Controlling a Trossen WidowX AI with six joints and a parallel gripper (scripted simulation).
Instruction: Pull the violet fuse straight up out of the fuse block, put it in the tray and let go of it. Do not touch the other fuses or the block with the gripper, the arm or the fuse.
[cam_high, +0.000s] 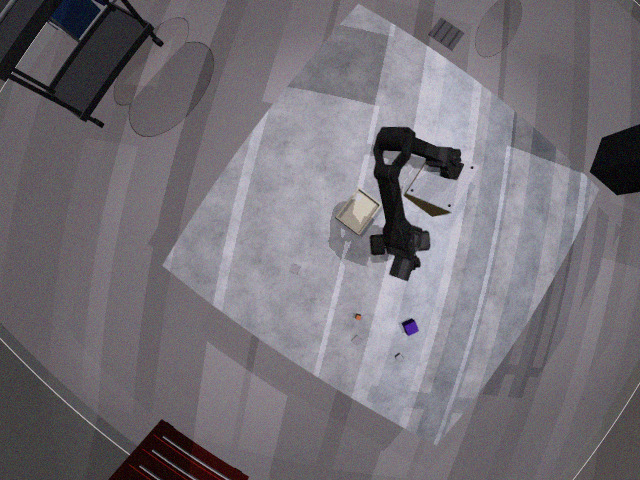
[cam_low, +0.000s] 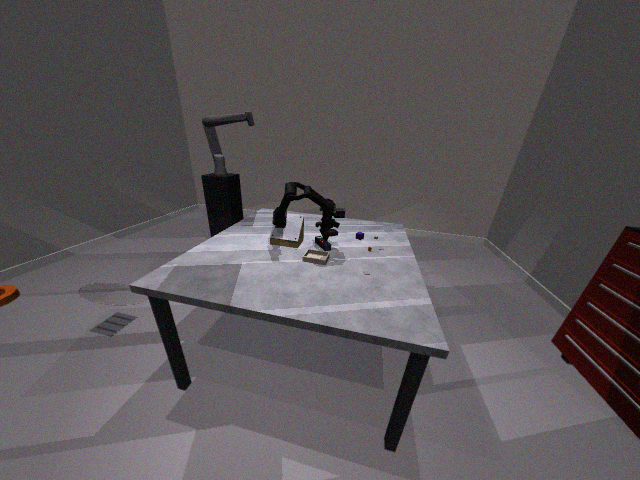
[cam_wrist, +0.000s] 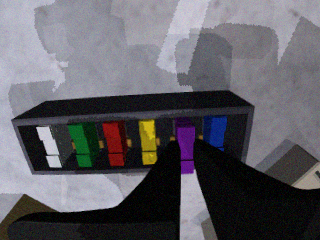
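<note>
The yellow fuse is 1 cm behind my gripper tip, 2 cm to the left of it and 2 cm below it. The rest, counted from my gripper tip: violet fuse: 1 cm below; blue fuse: 1 cm ahead, 2 cm to the right, 2 cm below; red fuse: 2 cm behind, 3 cm to the left, 2 cm below.
</note>
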